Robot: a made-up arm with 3 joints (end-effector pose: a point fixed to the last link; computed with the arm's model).
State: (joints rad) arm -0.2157 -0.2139 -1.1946
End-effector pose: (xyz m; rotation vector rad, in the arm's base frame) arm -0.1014 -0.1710 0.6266 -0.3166 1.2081 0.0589
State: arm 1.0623 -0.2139 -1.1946
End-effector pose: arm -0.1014 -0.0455 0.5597 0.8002 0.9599 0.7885
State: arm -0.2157 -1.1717 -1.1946
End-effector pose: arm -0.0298 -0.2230 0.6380 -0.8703 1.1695 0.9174
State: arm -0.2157 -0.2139 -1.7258
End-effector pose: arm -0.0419 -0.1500 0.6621 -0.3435 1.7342 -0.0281
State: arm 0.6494 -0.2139 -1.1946
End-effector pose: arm -0.1014 -0.0943 0.5625 0.4408 1.0771 0.5624
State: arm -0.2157 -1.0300 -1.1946
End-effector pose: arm -0.0431 -0.2199 0.6373 -0.7904 1.1883 0.7890
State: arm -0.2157 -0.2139 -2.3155
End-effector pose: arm 0.0365 -0.1331 0.6593 -0.3569 2.3169 -0.1411
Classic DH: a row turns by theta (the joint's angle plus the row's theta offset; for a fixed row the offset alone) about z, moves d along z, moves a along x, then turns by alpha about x. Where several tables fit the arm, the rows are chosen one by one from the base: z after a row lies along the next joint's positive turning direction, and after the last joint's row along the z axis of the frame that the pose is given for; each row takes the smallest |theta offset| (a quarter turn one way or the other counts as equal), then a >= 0, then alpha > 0; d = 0 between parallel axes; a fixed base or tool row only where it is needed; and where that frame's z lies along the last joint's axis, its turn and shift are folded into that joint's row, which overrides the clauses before.
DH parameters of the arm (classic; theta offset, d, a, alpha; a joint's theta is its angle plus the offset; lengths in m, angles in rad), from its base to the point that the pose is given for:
base (fixed): -1.5708 0.6776 0.0632 -1.5708
joint 1: 0 -0.0143 0.052 -1.5708
joint 2: -1.5708 0.1653 0.0083 -1.5708
joint 3: 0 0.0229 -0.1236 -1.5708
tool (fixed): 0 -0.0613 0 0

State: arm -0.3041 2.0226 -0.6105
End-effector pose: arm 0.0210 -0.0366 0.5176 0.4164 0.0838 -1.9576
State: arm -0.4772 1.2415 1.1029
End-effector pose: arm -0.0336 -0.2614 0.4387 -1.0655 -1.2308 -0.8820
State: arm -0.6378 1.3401 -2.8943
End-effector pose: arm -0.0107 -0.2427 0.7165 1.4841 1.9111 -0.8467
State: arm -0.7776 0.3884 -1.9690
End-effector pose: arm -0.0232 -0.1346 0.7092 -0.1343 1.6850 -0.9619
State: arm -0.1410 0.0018 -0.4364
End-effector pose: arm -0.1440 -0.1608 0.5212 -0.1384 0.4356 -0.0325
